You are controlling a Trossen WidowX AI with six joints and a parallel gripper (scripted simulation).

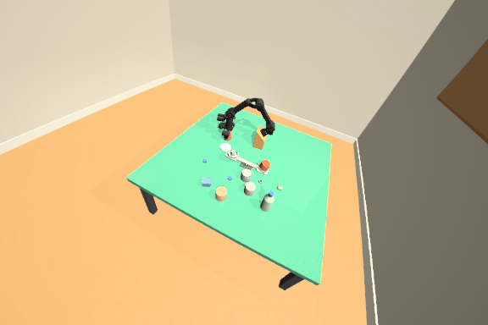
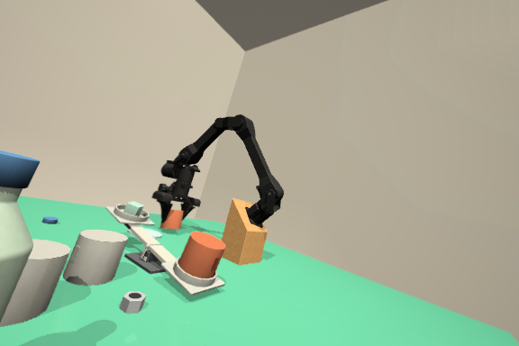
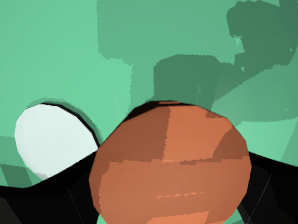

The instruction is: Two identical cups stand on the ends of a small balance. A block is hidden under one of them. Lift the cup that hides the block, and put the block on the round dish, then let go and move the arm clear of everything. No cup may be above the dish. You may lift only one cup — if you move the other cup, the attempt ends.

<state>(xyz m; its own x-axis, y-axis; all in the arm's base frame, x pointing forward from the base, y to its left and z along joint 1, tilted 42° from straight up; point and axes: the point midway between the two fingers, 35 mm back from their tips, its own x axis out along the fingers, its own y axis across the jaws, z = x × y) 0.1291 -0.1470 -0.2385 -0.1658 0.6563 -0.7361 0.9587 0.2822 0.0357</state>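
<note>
My gripper tip is 20 cm short of the pale green block, 17 cm to the right of it and 5 cm below it. From my gripper tip the other things lie so: balance 29 cm to the left, 17 cm ahead; then blue block 49 cm ahead, 15 cm to the left, 2 cm below; then pale round dish 10 cm ahead, 5 cm to the left, 3 cm below.
</note>
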